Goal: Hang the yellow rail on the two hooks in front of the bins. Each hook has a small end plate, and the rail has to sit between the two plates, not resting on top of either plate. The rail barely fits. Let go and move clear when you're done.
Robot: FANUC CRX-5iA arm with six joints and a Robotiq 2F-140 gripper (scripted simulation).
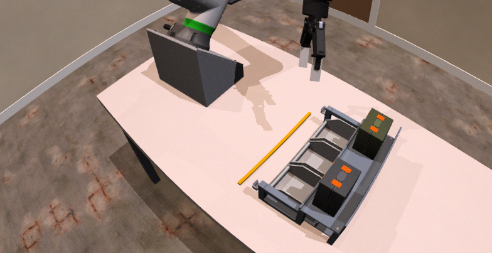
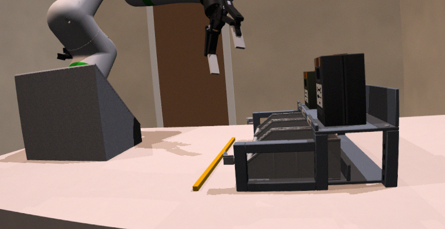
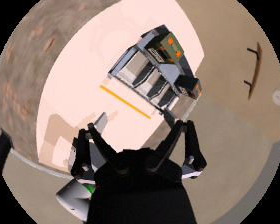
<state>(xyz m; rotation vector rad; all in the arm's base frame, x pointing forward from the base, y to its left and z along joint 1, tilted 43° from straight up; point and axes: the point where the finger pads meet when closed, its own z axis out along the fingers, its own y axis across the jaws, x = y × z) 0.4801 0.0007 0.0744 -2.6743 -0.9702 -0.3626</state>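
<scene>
My gripper is now 10 mm past the yellow rail, 120 mm to the left of it and 240 mm above it.
</scene>
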